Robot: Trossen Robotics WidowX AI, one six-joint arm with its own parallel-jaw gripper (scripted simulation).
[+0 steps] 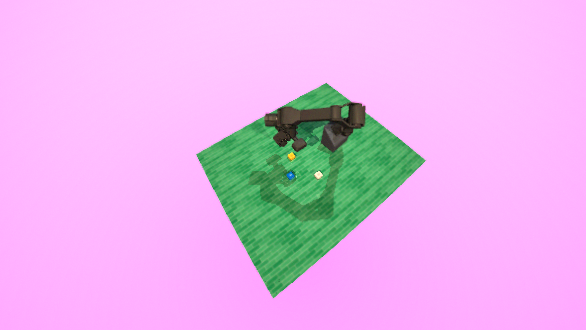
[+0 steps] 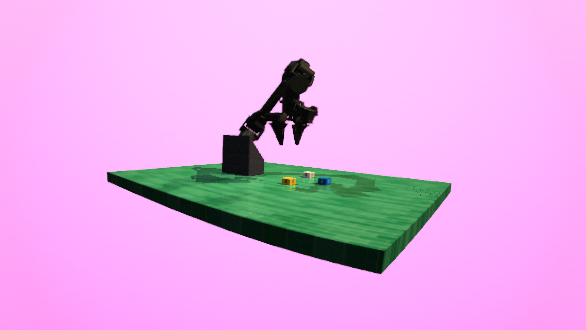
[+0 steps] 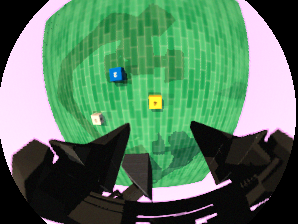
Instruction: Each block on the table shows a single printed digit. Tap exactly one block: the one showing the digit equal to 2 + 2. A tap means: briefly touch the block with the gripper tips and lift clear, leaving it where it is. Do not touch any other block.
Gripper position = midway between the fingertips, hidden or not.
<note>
My gripper (image 2: 289,145) is open and holds nothing.
My gripper also shows in image 3 (image 3: 161,125).
</note>
